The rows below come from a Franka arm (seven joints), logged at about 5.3 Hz.
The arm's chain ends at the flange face. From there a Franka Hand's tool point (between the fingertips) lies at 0.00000 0.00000 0.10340 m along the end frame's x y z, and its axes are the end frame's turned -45 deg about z.
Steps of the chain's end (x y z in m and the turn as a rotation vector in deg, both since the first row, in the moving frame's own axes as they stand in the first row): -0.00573, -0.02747, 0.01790, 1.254, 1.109, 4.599; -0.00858, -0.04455, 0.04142, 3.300, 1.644, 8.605; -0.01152, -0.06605, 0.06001, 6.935, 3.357, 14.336; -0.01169, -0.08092, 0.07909, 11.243, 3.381, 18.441; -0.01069, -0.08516, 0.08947, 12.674, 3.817, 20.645; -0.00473, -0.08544, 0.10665, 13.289, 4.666, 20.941; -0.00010, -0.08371, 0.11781, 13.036, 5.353, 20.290; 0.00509, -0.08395, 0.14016, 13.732, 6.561, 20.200; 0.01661, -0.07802, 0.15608, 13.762, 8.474, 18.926; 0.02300, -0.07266, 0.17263, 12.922, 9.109, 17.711; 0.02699, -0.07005, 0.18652, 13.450, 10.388, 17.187; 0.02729, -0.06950, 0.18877, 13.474, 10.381, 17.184
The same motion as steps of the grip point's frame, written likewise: 0.01839, -0.02354, 0.01786, 0.103, 1.671, 4.599; 0.03187, -0.03920, 0.04121, 1.171, 3.496, 8.605; 0.05208, -0.05772, 0.05908, 2.530, 7.278, 14.336; 0.06876, -0.07231, 0.07695, 5.559, 10.341, 18.441; 0.07507, -0.07500, 0.08675, 6.263, 11.661, 20.645; 0.08123, -0.07029, 0.10358, 6.097, 12.696, 20.941; 0.08358, -0.06467, 0.11473, 5.433, 13.003, 20.290; 0.08961, -0.06013, 0.13657, 5.071, 14.349, 20.200; 0.09550, -0.04535, 0.15203, 3.739, 15.723, 18.926; 0.09570, -0.03556, 0.16875, 2.696, 15.578, 17.711; 0.09872, -0.02975, 0.18204, 2.165, 16.856, 17.187; 0.09857, -0.02918, 0.18428, 2.187, 16.868, 17.184
